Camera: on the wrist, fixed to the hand. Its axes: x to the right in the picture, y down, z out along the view.
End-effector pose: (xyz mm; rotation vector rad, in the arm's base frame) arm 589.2 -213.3 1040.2 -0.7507 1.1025 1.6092
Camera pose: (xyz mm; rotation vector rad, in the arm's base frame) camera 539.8 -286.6 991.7 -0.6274 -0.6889 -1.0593
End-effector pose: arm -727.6 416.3 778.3 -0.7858 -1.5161 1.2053
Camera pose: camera -655.0 480.4 750.4 1.8721 -0.8798 -0.9344
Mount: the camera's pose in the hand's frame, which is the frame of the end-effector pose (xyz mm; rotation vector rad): 29.1 38.5 -88.5 0.3233 -0.5111 -3.0766
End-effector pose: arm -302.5 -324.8 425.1 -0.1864 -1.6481 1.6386
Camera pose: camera -284.5 -232.1 389.9 1.8643 -0.1707 -0.7277
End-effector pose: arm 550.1 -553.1 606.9 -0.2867 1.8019 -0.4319
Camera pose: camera 458.2 -517.8 585.3 2.2340 0.7169 1.9625
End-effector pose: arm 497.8 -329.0 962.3 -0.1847 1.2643 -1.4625
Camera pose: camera 449.0 -292.3 882.1 1.3726 0.5568 1.4392
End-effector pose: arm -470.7 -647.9 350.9 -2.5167 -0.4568 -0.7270
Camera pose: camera -466.8 -721.3 419.8 -0.3992 2.7190 0.1915
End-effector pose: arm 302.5 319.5 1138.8 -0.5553 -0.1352 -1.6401
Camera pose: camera 313.8 251.7 1065.1 -0.0149 0.9377 1.3199
